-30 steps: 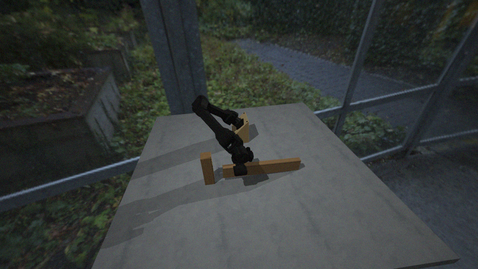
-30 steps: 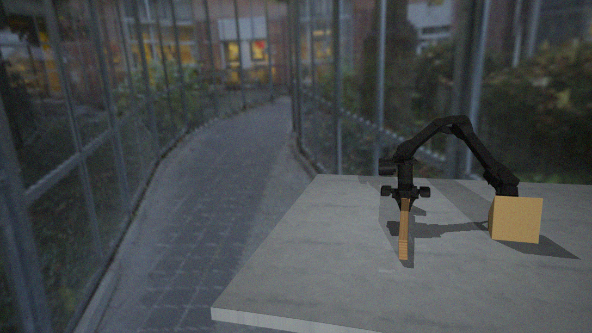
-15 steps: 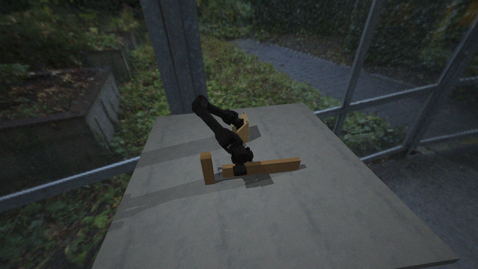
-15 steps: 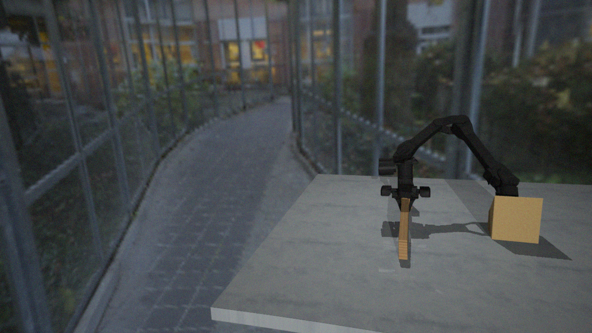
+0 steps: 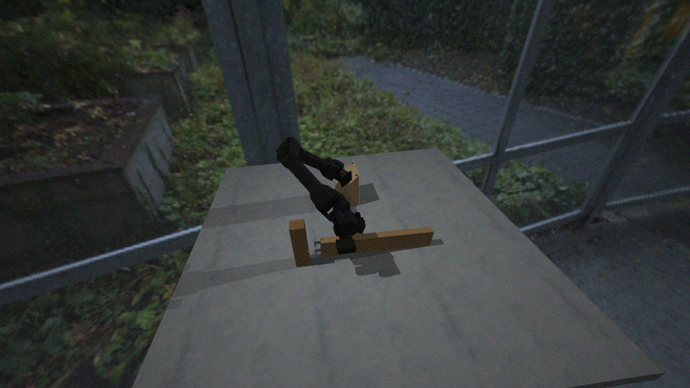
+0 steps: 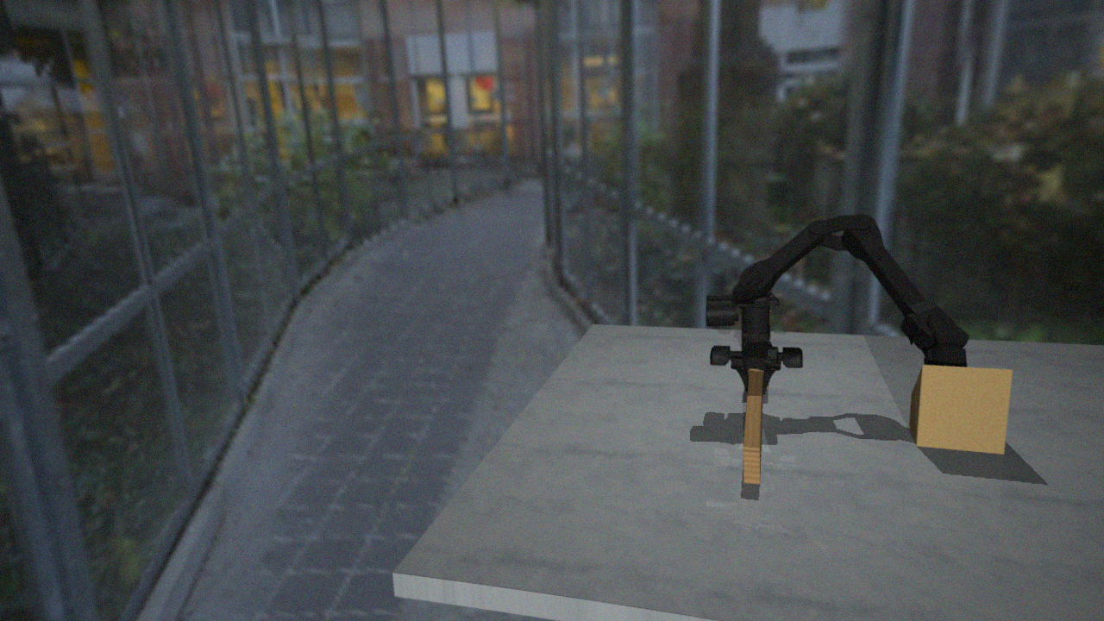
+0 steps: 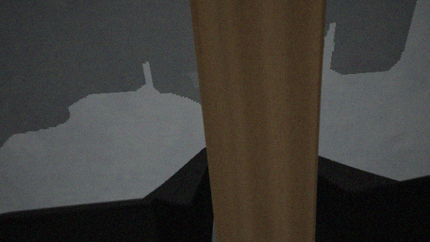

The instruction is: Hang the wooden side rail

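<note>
The wooden headboard post lies 150 mm to the right of my gripper tip, 40 mm above it and 20 mm ahead of it.
</note>
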